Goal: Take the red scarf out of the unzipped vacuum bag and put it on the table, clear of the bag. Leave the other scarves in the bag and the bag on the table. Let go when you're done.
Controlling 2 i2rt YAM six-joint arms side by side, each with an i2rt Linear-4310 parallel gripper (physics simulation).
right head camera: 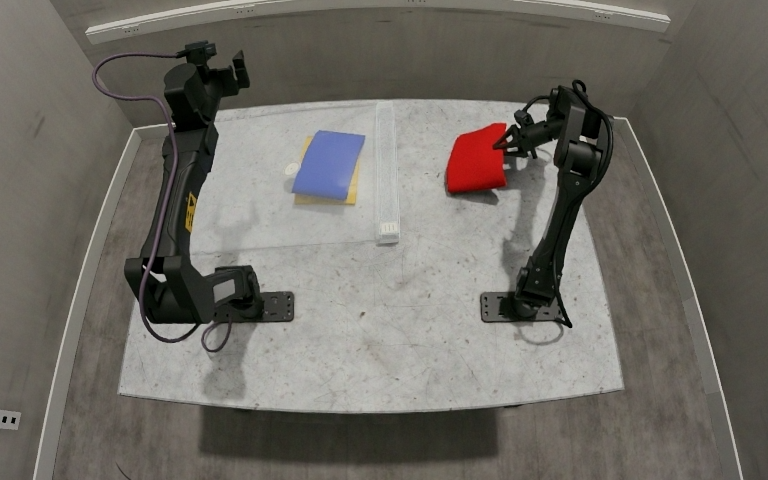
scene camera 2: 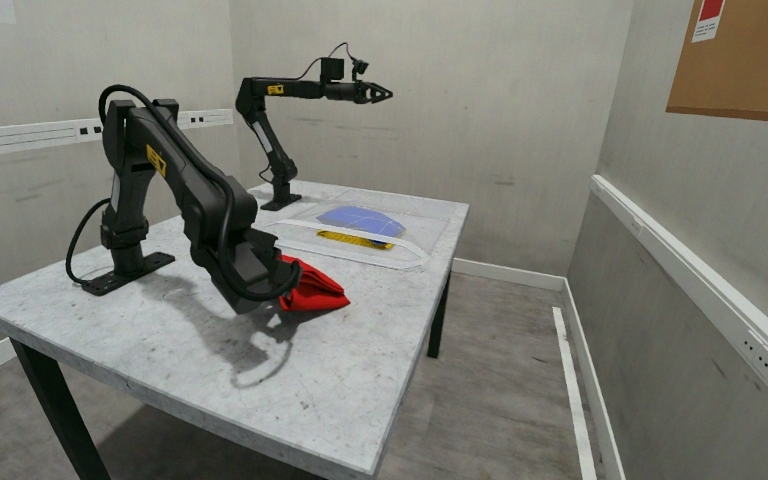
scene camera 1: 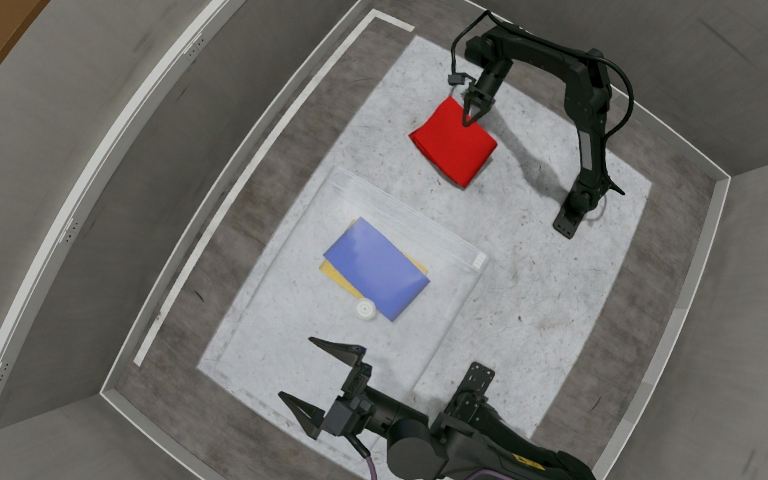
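The red scarf [right head camera: 478, 161] [scene camera 1: 450, 147] [scene camera 2: 317, 291], folded, is outside the bag, apart from its mouth. My right gripper [right head camera: 496, 147] [scene camera 1: 466, 122] is shut on its edge; the scarf is low at the table, and I cannot tell how much of it touches. In scene camera 2 the arm hides these fingers. The clear vacuum bag [right head camera: 387, 169] [scene camera 1: 407, 212] [scene camera 2: 416, 250] lies on the table. Inside it a blue scarf [right head camera: 331, 164] [scene camera 1: 376, 268] [scene camera 2: 362, 219] lies over a yellow scarf [right head camera: 325, 200] [scene camera 1: 339, 278] [scene camera 2: 345, 238]. My left gripper [scene camera 1: 295, 365] [scene camera 2: 390, 93] is open and empty, high above the table.
The table [right head camera: 368, 350] [scene camera 1: 526, 271] [scene camera 2: 215, 373] carries both arm bases. A round white valve [right head camera: 291, 168] [scene camera 1: 365, 309] is on the bag beside the blue scarf. A small white slider [right head camera: 388, 228] [scene camera 1: 478, 260] sits at one end of the bag's mouth strip.
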